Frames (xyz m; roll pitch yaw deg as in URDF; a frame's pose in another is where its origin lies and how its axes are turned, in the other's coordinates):
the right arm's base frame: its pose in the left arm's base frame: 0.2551 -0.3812 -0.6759 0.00 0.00 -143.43
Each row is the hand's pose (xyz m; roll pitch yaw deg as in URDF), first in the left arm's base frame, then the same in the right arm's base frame.
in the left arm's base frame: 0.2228 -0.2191 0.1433 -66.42 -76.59 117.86
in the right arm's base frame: -0.0706 -0.1494 0.8192 -66.42 -76.59 -98.71
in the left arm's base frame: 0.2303 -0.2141 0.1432 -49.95 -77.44 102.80
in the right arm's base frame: -0.0796 -0.1490 0.8191 -49.95 -77.44 -113.77
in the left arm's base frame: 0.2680 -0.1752 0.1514 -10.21 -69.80 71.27
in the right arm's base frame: -0.1331 -0.1578 0.8273 -10.21 -69.80 -145.30
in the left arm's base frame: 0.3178 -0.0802 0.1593 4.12 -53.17 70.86
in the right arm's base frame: -0.2297 -0.2044 0.8352 4.12 -53.17 -145.71
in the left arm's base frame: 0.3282 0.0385 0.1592 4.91 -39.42 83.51
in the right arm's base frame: -0.3088 -0.2935 0.8351 4.91 -39.42 -133.06
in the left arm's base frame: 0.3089 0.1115 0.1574 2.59 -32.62 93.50
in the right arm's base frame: -0.3368 -0.3636 0.8333 2.59 -32.62 -123.07
